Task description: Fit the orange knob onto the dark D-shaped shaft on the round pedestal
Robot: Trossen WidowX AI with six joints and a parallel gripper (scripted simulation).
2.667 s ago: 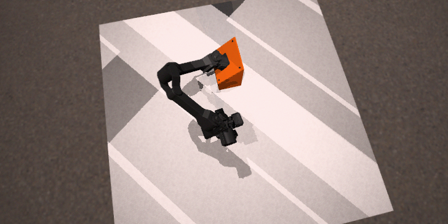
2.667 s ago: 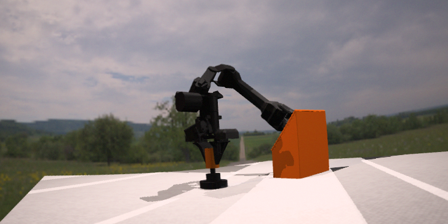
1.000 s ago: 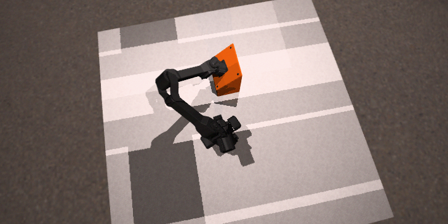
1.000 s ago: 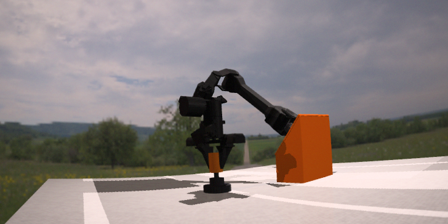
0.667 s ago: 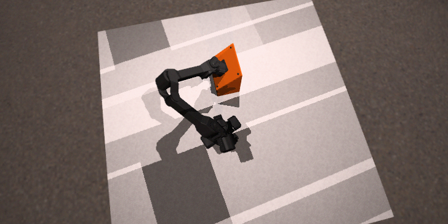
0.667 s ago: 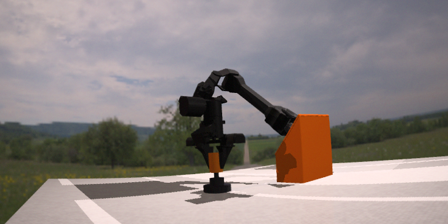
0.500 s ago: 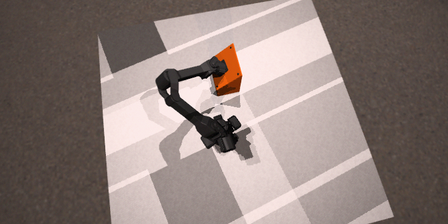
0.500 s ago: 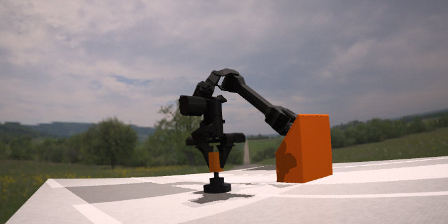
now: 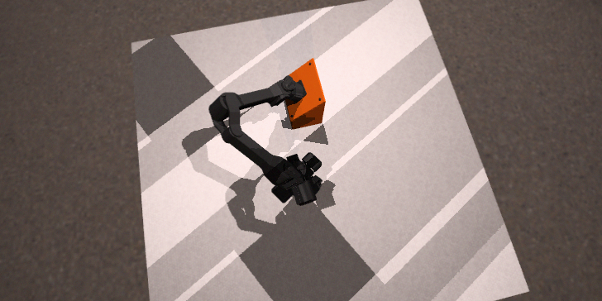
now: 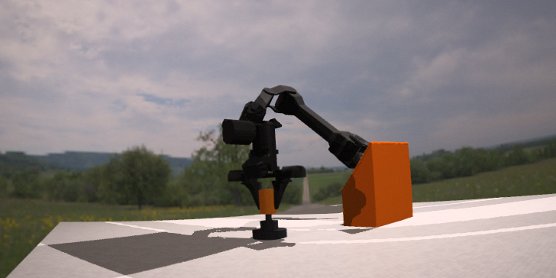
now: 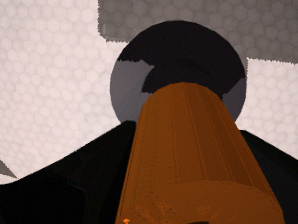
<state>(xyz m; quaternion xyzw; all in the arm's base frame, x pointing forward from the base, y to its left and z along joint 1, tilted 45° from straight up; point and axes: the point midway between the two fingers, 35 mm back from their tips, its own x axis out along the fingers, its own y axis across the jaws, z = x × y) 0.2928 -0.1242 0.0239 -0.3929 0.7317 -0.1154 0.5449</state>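
Right now the orange knob is 20 mm above my gripper tip. From my gripper tip the other things lie so: dark pedestal with shaft (40 mm below).
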